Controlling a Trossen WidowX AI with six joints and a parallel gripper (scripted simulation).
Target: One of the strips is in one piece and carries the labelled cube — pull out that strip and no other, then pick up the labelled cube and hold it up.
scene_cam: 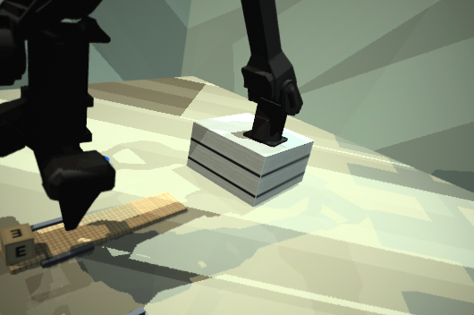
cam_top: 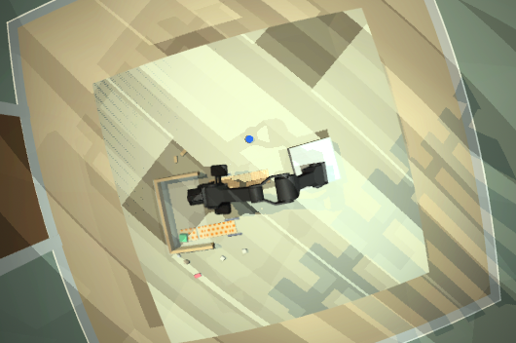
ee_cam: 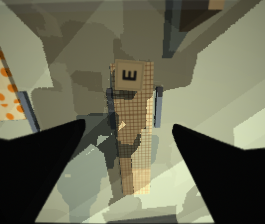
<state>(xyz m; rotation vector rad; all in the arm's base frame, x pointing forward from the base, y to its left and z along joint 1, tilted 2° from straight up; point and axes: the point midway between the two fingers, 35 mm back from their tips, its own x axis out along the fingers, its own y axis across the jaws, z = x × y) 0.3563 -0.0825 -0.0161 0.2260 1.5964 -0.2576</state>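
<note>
The tan cube marked e lies 50 mm ahead of my gripper tip, 10 mm to the right of it and 40 mm below it. The rest, counted from my gripper tip: blue disc: 170 mm behind, 140 mm to the right, 50 mm below.
</note>
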